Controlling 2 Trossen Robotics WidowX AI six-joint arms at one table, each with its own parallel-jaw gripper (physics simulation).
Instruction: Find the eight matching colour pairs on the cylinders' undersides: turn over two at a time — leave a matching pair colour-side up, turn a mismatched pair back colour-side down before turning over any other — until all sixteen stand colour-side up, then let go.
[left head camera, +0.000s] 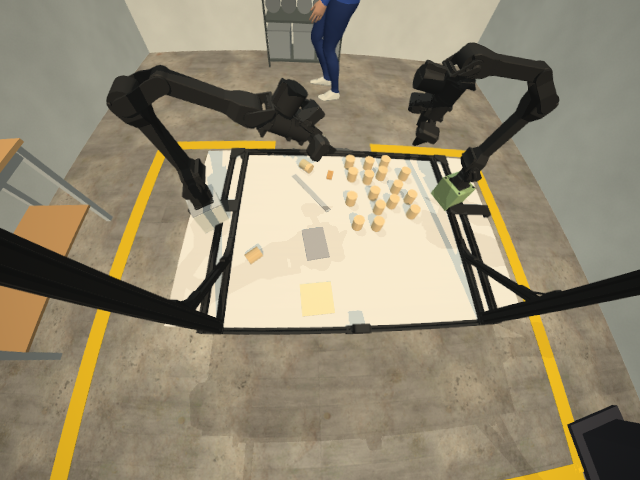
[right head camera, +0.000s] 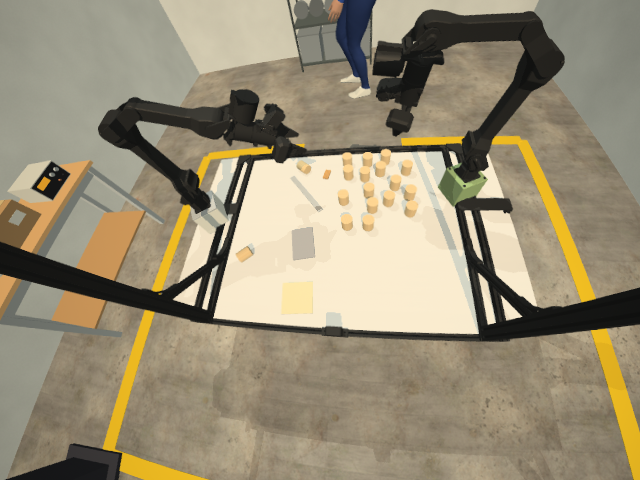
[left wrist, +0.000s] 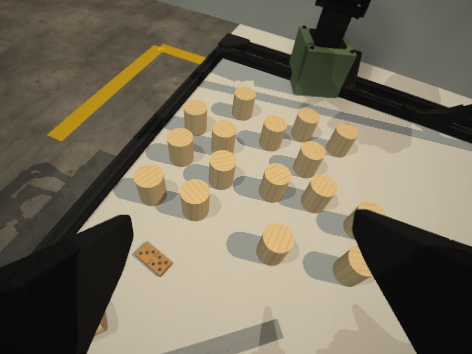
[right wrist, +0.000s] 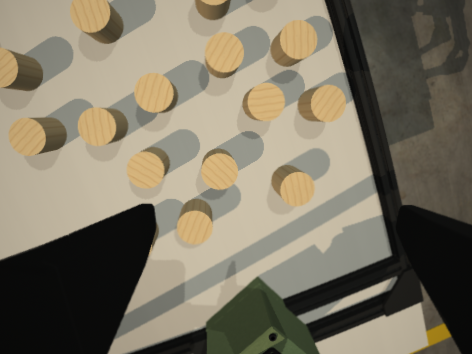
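Where they show: left gripper, fingertip midpoint: (right head camera: 302, 142) (left wrist: 243, 222); right gripper, fingertip midpoint: (left head camera: 415, 134) (right wrist: 276, 216); left arm's base, origin of the base link: (left head camera: 201, 199) (right head camera: 202, 204); right arm's base, origin of the base link: (left head camera: 459, 182) (right head camera: 467, 173) (left wrist: 327, 39).
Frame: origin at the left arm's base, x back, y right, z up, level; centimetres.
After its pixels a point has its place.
Note:
Many light wooden cylinders stand upright in a loose group at the back right of the table; one near the right arm's base (left head camera: 404, 173) (right head camera: 406, 167) (left wrist: 243, 103) (right wrist: 295, 187) and one at the group's left side (left head camera: 351, 198) {x -48.2, y 20.8, z -6.6 cm} (right head camera: 343, 197) {x -48.7, y 21.2, z -6.6 cm} (left wrist: 275, 243) {x -48.6, y 19.1, z -6.6 cm} are among them. The tops that show are plain wood; no colour shows. My left gripper (left head camera: 328, 132) {x -41.5, y 11.2, z 15.1 cm} (right head camera: 301, 143) {x -41.5, y 11.2, z 15.1 cm} (left wrist: 243, 222) {x -41.5, y 11.2, z 15.1 cm} is open and empty above the back edge, left of the group. My right gripper (left head camera: 413, 127) {x -69.0, y 21.2, z 15.6 cm} (right head camera: 387, 116) (right wrist: 276, 216) {x -69.0, y 21.2, z 15.6 cm} is open and empty, high beyond the back edge. Its left finger partly hides a cylinder in the right wrist view.
A domino (left head camera: 329, 175) {x -49.2, y 4.3, z -10.9 cm} (right head camera: 326, 174) {x -49.4, y 4.1, z -10.8 cm} (left wrist: 153, 259) {x -49.5, y 3.9, z -10.8 cm} lies left of the group, near a lying wooden piece (left head camera: 306, 165) {x -42.0, y -2.7, z -7.9 cm} (right head camera: 303, 166) {x -42.3, y -2.6, z -7.8 cm}. A grey strip (left head camera: 310, 192) {x -37.9, y 7.9, z -11.4 cm}, a grey rectangle (left head camera: 315, 243) {x -28.0, y 28.6, z -11.0 cm}, a yellow square (left head camera: 317, 298) {x -18.6, y 45.7, z -11.3 cm} and another wooden piece (left head camera: 253, 254) {x -7.1, y 23.2, z -7.7 cm} lie farther forward or left. A black frame (left head camera: 289, 329) {x -5.8, y 49.6, z -12.2 cm} borders the table.

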